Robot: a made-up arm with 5 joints. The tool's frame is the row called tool. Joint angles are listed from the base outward. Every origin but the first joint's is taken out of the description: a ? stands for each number. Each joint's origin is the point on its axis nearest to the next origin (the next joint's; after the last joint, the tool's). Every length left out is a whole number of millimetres.
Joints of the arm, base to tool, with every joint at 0 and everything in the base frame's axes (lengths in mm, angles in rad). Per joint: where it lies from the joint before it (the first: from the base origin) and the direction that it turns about. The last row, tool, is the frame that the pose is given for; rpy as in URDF.
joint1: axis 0 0 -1 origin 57 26 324
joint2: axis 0 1 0 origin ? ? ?
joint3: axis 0 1 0 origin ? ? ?
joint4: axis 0 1 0 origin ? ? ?
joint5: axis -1 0 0 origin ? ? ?
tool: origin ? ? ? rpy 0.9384 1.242 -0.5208
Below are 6 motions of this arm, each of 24 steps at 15 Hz.
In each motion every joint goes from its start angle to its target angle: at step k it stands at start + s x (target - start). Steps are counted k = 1, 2, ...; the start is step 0. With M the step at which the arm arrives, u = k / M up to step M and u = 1 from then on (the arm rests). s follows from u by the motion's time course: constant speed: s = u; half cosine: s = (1 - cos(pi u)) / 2; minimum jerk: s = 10 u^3 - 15 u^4 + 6 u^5.
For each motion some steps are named. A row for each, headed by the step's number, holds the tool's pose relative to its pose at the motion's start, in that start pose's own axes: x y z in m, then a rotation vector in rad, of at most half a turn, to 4 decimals.
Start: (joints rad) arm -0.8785 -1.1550 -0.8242 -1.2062 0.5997
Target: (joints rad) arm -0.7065 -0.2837 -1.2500 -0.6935 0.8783
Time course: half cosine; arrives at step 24
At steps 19, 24:
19: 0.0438 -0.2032 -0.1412 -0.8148 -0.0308 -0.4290
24: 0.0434 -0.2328 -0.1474 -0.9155 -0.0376 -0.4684

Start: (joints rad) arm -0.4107 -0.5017 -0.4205 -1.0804 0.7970
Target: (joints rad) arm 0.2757 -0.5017 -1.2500 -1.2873 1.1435
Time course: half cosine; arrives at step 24
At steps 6, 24:
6: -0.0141 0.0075 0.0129 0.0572 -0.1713 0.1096
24: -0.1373 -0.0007 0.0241 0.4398 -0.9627 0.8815

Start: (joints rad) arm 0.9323 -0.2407 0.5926 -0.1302 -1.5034
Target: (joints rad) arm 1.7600 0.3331 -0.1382 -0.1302 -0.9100
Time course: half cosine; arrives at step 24
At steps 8, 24:
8: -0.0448 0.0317 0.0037 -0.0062 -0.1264 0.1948
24: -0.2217 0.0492 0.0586 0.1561 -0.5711 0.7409

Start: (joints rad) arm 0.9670 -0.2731 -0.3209 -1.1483 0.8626
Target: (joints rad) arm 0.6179 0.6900 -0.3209 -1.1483 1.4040
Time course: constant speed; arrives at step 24
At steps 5, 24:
5: 0.0173 -0.0282 -0.0657 -0.1792 0.0194 -0.0965
24: -0.0535 -0.2085 -0.2675 -0.9493 0.1289 -0.1355

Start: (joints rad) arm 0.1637 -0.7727 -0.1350 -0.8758 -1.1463
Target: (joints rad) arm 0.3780 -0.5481 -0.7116 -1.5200 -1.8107
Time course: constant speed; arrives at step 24
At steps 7, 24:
7: -0.0077 0.0011 -0.0170 -0.2180 0.1917 0.1362
24: -0.0176 -0.0249 -0.0479 -0.8410 0.6892 0.1765

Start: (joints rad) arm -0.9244 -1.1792 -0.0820 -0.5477 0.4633
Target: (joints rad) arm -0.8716 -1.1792 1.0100 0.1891 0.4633
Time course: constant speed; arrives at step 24
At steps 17, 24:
17: 0.1063 -0.1168 -0.1107 -0.7319 0.2667 -1.0356
24: 0.1058 -0.1996 -0.1318 -1.0199 0.3781 -1.4709

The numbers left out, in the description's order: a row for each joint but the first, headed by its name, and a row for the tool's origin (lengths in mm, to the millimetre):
joint2: 15 -3 0
joint3: 57 0 193
joint4: 110 0 15
joint5: 89 0 22
tool: 0 7 18

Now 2 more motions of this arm.
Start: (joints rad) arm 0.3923 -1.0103 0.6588 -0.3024 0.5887
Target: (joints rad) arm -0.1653 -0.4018 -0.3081 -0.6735 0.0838
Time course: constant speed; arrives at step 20
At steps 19, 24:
19: -0.0427 0.0705 0.0456 0.3351 0.7829 0.8245
24: -0.0437 0.0719 0.0457 0.3507 0.8292 0.8662

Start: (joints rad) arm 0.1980 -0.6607 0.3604 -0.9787 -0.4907
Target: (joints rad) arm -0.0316 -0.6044 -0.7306 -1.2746 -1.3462
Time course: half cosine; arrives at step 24
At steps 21, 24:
21: -0.1520 -0.0082 -0.0062 -0.5345 1.0248 1.1361
24: -0.1566 -0.0118 -0.0051 -0.5733 1.0590 1.1736

